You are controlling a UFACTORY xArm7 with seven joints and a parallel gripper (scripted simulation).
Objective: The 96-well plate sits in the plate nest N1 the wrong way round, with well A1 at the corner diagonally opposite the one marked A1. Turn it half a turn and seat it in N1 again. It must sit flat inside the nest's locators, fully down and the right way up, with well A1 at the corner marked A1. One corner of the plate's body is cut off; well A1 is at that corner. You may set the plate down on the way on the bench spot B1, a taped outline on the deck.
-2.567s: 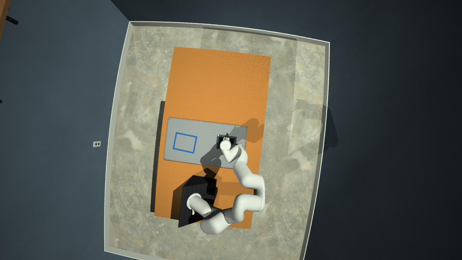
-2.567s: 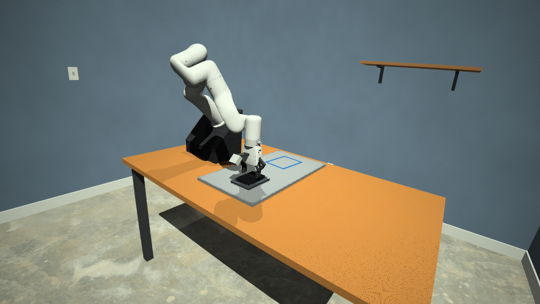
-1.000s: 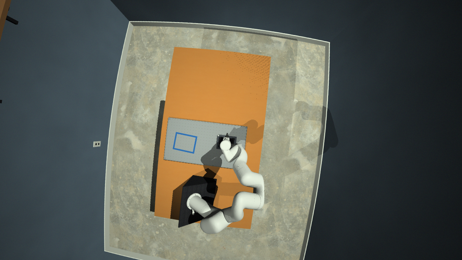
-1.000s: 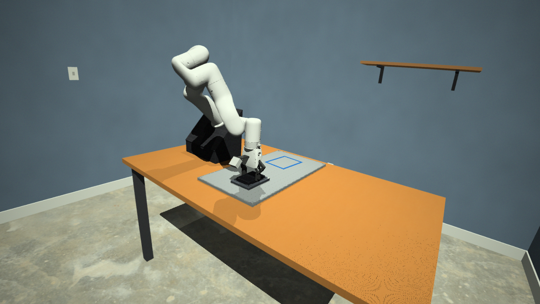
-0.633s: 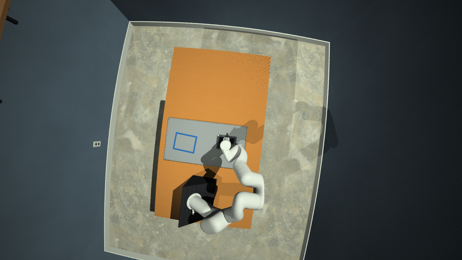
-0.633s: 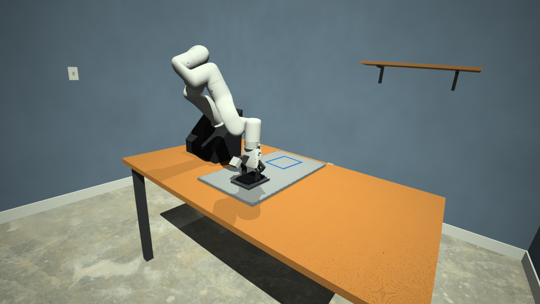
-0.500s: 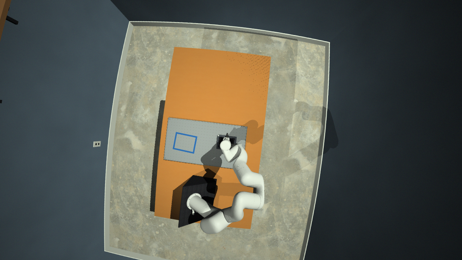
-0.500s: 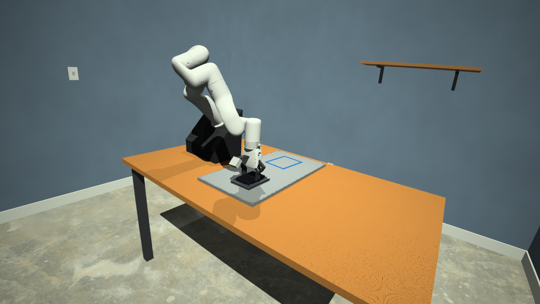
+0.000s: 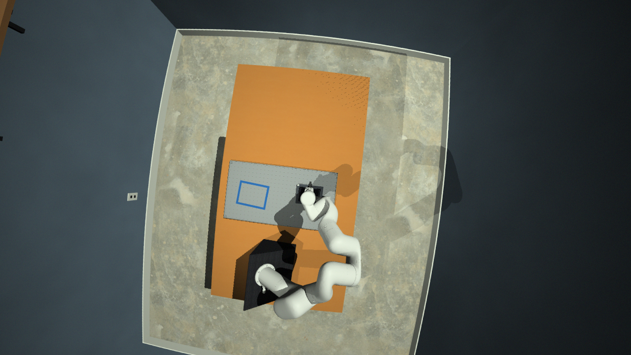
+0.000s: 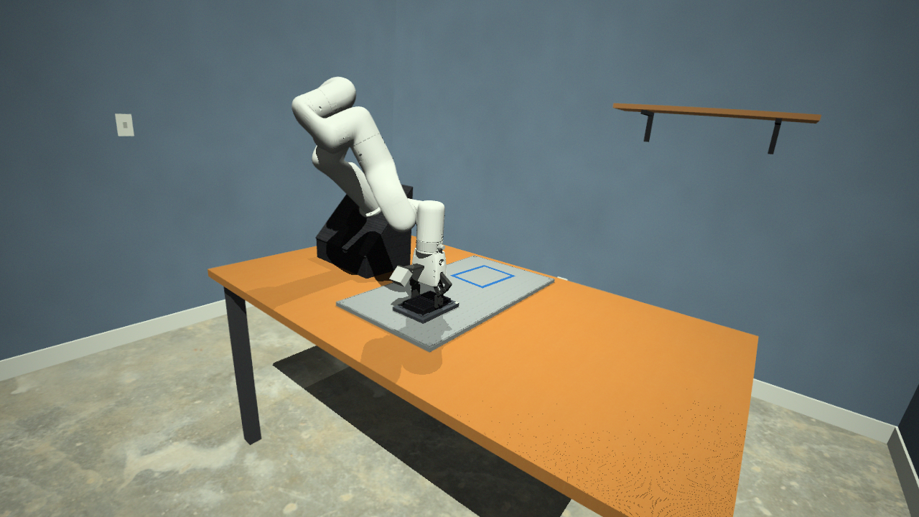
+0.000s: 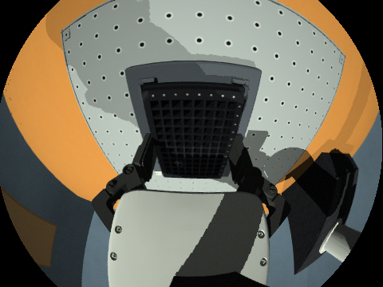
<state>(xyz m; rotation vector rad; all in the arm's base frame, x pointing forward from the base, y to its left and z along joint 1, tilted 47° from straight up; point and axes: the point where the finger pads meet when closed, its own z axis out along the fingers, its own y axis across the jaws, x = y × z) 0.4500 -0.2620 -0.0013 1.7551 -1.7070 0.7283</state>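
Now: the dark plate nest N1 20 mm below my hand. Round my hand: black 96-well plate 10 mm below; then white A1 mark 80 mm to the left, 50 mm ahead, 20 mm below.
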